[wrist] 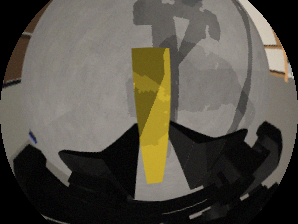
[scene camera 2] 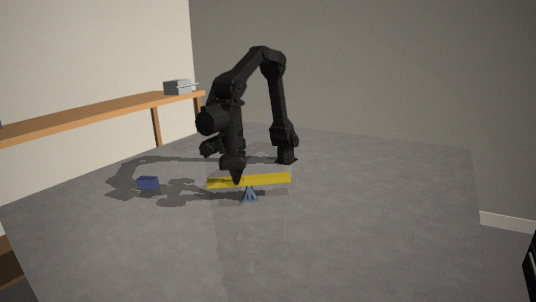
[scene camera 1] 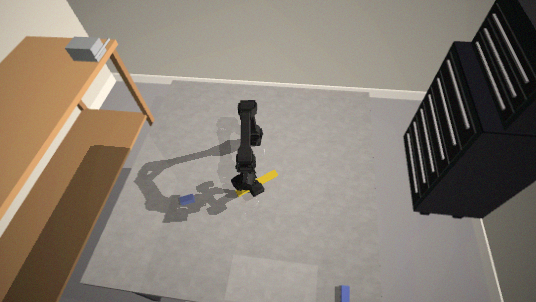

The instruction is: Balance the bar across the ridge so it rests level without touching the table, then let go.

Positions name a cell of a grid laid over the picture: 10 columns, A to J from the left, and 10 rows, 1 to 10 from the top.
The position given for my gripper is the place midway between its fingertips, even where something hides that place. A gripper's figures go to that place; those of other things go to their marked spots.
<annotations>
My gripper (wrist: F6): 10 cm from the lens. A yellow bar (wrist: F4) is 8 cm from the lens.
</annotations>
